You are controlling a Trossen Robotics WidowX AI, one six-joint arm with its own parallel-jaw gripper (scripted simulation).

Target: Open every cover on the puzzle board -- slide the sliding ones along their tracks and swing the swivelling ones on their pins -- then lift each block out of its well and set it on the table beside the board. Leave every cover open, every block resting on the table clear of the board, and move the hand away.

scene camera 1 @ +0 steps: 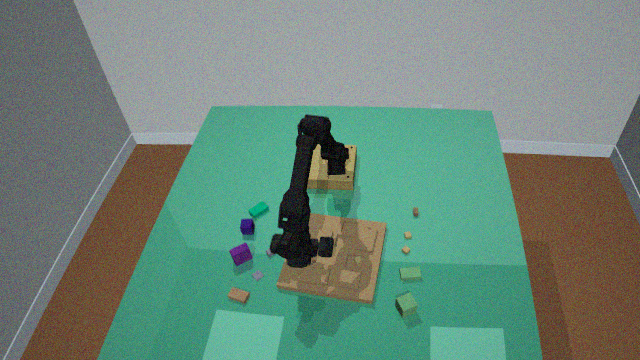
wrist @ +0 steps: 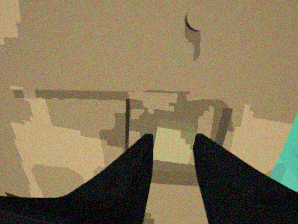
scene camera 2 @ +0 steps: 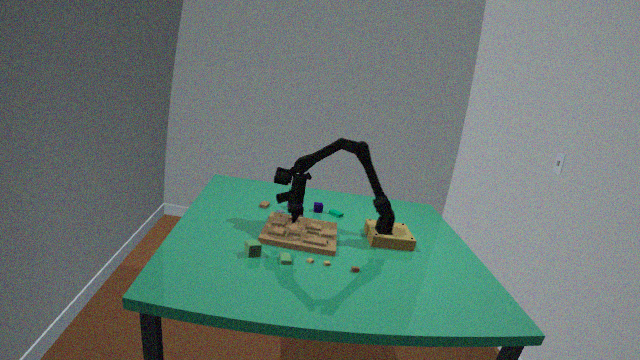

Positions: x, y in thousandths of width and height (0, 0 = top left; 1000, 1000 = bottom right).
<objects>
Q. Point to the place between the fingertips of the gripper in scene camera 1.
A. At 476, 724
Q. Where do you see a tan puzzle board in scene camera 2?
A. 513, 638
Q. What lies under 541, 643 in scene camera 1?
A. A tan puzzle board.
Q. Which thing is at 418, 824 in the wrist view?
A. The gripper.
</objects>
